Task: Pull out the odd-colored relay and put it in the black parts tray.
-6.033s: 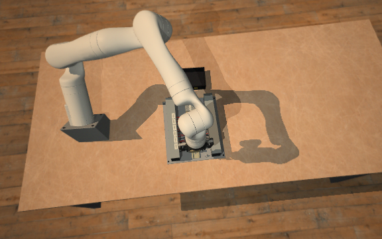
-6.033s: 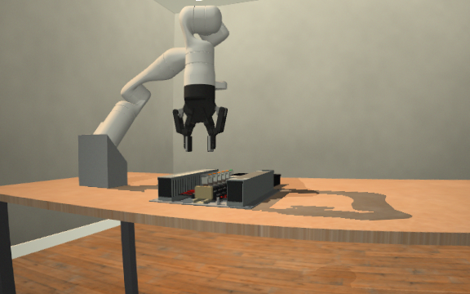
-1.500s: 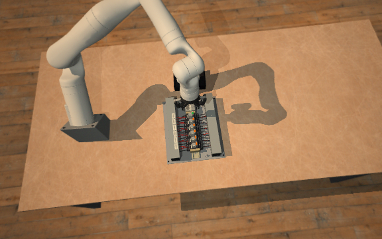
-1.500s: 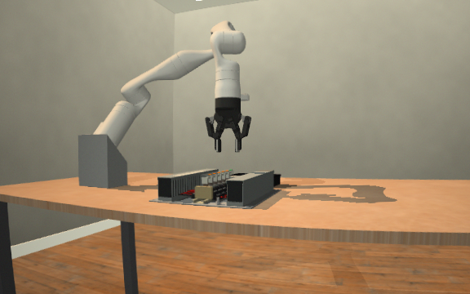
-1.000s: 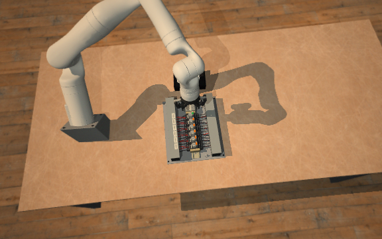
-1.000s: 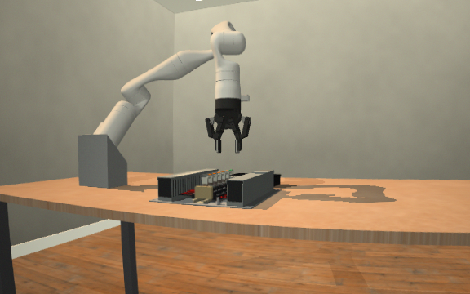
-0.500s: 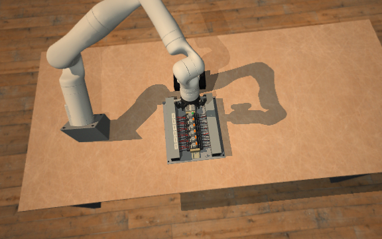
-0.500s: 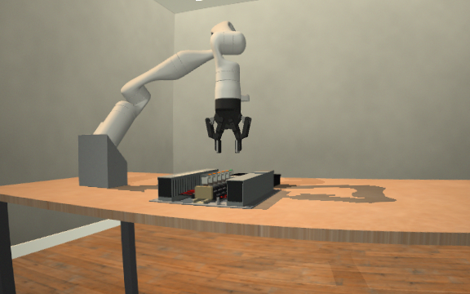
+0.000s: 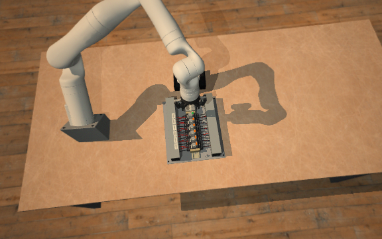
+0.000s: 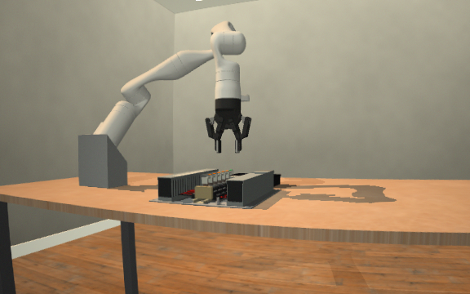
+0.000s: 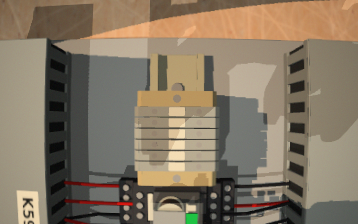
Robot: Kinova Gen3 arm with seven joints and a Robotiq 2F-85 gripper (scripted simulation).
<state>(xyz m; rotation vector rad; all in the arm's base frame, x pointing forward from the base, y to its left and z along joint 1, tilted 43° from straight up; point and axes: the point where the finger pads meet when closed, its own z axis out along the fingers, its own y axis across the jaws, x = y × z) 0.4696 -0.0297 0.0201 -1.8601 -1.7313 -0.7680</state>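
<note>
Right now the relay panel is 10 cm below my hand and 5 cm to the right of it. From my hand the other things lie so: black parts tray (21 cm to the left, 12 cm below, 2 cm ahead).
</note>
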